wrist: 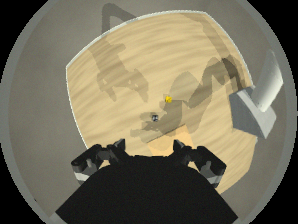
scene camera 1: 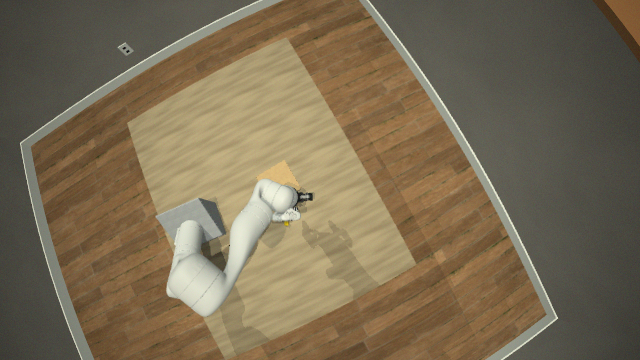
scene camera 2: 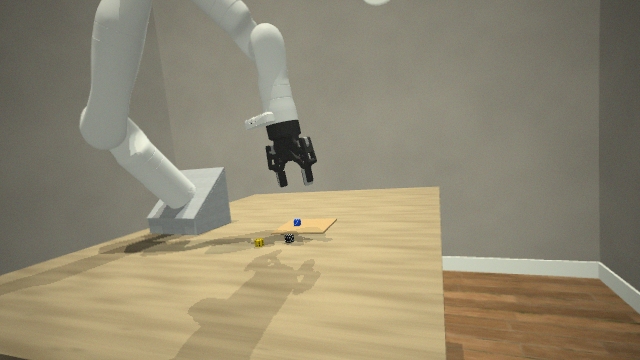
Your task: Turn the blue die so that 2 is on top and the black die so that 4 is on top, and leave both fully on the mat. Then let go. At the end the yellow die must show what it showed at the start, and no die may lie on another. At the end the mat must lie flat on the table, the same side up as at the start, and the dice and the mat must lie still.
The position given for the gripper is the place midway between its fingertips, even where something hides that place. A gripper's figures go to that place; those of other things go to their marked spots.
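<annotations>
Tan mat (wrist: 163,145) at 29 cm from the lens; the gripper (wrist: 149,144) at 16 cm from the lens.
</annotations>
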